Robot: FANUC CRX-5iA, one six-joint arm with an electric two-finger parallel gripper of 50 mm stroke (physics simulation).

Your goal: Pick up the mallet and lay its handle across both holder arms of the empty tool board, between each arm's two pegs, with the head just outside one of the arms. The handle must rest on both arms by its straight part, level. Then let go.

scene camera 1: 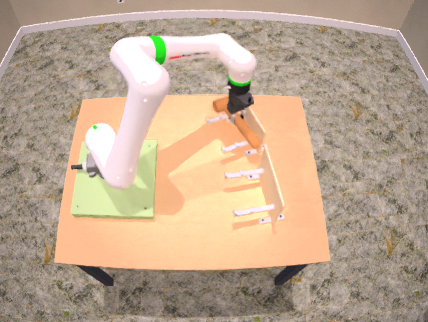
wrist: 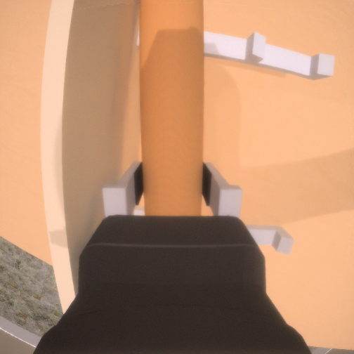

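The orange mallet (scene camera 1: 247, 132) (wrist: 173, 115) is at the rear tool board (scene camera 1: 256, 125) (wrist: 52, 125), its handle running along the board over the two holder arms. Its head (scene camera 1: 220, 105) is at the back left, just outside the rear arm; the gripper body hides it in the wrist view. My gripper (scene camera 1: 237, 116) (wrist: 172, 174) is shut on the handle near the head, one finger on each side. Whether the handle still touches the arms cannot be told. The empty tool board (scene camera 1: 272, 185) stands in front, with two pegged holder arms (scene camera 1: 245, 173) (scene camera 1: 254, 210) pointing left.
The rear board's arms (scene camera 1: 234, 147) (wrist: 285, 59) extend left beneath the handle. The two boards stand nearly end to end on the right part of the wooden table (scene camera 1: 190, 245). The robot's green base plate (scene camera 1: 115, 206) is at the left.
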